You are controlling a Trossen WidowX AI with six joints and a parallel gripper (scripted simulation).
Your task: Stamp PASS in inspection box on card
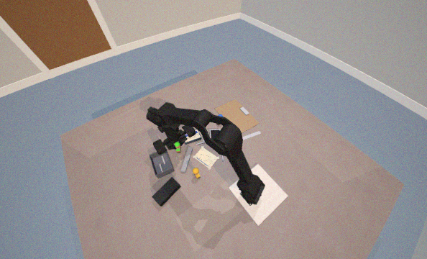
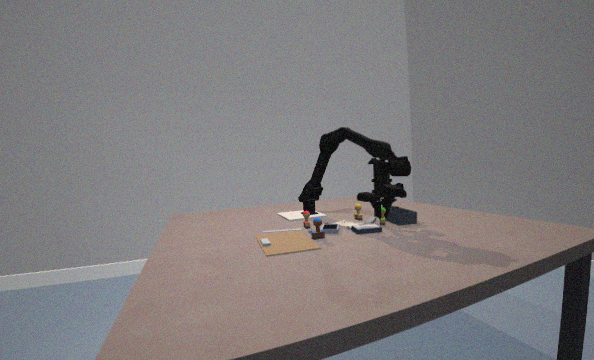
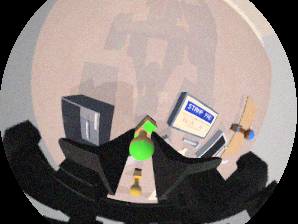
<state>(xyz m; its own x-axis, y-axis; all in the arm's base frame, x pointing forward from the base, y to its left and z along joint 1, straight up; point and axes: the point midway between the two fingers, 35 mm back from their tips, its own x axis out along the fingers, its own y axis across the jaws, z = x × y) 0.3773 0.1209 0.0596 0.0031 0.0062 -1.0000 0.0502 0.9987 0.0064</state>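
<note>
My gripper tip is now 19 cm to the left of the dark ink pad, 6 cm past it and 3 cm above it. Also, from my gripper tip: grey bar 7 cm behind, 3 cm below; blue-and-white box 9 cm to the right, 2 cm below, 2 cm ahead; green-knobbed stamp right at my gripper tip.
</note>
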